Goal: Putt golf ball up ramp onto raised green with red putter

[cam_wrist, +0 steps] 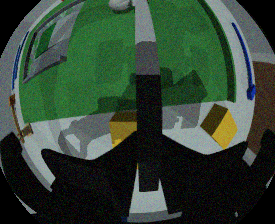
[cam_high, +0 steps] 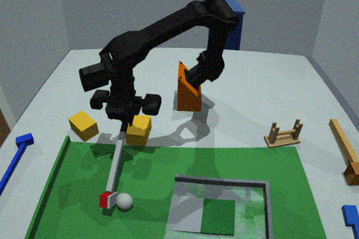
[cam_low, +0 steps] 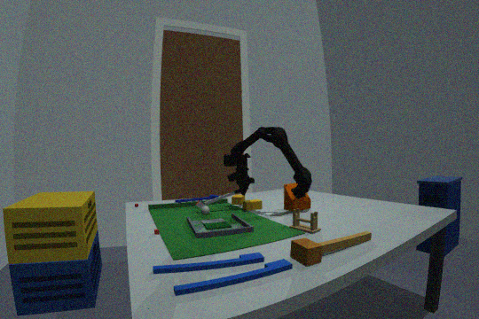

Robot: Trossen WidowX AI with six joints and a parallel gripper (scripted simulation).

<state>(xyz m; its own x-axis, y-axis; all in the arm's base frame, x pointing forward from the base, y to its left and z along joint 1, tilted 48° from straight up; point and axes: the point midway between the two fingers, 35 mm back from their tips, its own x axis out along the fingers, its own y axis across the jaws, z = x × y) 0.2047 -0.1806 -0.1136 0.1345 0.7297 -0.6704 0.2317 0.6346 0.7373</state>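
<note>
Now: the red putter 120 mm ahead of my gripper tip, 20 mm to the right of it and 10 mm below it. The rest, counted from my gripper tip: wooden rack 480 mm to the left, 40 mm below, 40 mm ahead; white golf ball 220 mm ahead, 50 mm below, 10 mm to the right; green mat 260 mm ahead, 120 mm to the left, 80 mm below.
</note>
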